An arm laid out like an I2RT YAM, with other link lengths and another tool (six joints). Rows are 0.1 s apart.
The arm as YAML. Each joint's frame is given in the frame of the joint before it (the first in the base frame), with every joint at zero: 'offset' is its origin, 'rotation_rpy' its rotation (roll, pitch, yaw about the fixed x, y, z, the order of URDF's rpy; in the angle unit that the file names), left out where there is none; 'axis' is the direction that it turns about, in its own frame. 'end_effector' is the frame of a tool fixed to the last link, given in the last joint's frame.
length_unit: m
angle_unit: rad
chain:
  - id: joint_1
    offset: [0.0, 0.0, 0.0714]
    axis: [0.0, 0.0, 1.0]
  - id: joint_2
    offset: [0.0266, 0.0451, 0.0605]
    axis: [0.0, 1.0, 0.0]
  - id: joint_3
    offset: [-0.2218, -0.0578, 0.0]
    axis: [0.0, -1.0, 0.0]
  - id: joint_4
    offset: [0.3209, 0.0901, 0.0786]
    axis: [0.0, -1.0, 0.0]
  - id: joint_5
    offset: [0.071, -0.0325, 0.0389]
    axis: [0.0, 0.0, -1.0]
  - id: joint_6
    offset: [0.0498, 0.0, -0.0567]
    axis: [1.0, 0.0, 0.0]
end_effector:
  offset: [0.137, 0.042, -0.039]
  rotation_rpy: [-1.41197, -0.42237, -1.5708]
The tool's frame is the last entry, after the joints.
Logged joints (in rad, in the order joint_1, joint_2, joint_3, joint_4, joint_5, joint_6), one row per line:
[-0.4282 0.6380 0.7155 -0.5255 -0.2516 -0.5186]
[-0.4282 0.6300 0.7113 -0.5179 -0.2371 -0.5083]
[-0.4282 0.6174 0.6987 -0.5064 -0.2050 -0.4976]
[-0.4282 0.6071 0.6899 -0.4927 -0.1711 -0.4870]
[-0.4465 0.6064 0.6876 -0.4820 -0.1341 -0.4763]
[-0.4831 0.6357 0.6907 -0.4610 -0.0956 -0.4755]
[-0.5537 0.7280 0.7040 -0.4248 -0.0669 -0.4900]
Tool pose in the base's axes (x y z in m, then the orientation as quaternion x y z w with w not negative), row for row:
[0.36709 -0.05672 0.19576 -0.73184 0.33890 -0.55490 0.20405]
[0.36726 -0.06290 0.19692 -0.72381 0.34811 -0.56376 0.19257]
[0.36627 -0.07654 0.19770 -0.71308 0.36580 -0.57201 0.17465]
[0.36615 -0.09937 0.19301 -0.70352 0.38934 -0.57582 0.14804]
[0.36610 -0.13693 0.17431 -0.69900 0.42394 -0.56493 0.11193]
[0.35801 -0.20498 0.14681 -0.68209 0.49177 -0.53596 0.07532]
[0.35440 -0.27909 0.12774 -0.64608 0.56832 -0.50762 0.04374]
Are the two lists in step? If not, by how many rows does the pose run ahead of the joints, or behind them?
The pose runs 2 rows ahead of the joints: the pose in row i belongs to the joints in row i + 2.
